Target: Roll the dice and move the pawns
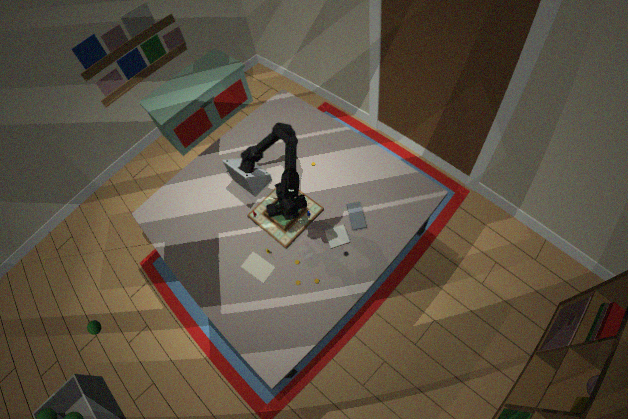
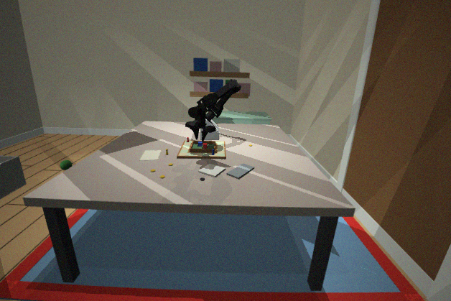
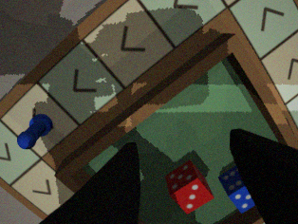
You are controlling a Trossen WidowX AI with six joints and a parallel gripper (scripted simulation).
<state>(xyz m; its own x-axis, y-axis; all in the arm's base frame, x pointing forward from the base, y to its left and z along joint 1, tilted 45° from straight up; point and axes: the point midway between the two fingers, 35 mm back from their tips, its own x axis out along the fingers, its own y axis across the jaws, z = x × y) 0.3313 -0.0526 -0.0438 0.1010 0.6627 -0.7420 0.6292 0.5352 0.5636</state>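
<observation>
Now: gripper tip 50 mm short of the blue pawn, 80 mm to the right of it and 60 mm above it. Round my gripper tip: black token: 320 mm ahead, 80 mm below; red pawn: 190 mm behind, 70 mm to the right, 60 mm below; pale sheet: 290 mm to the right, 80 mm below.
</observation>
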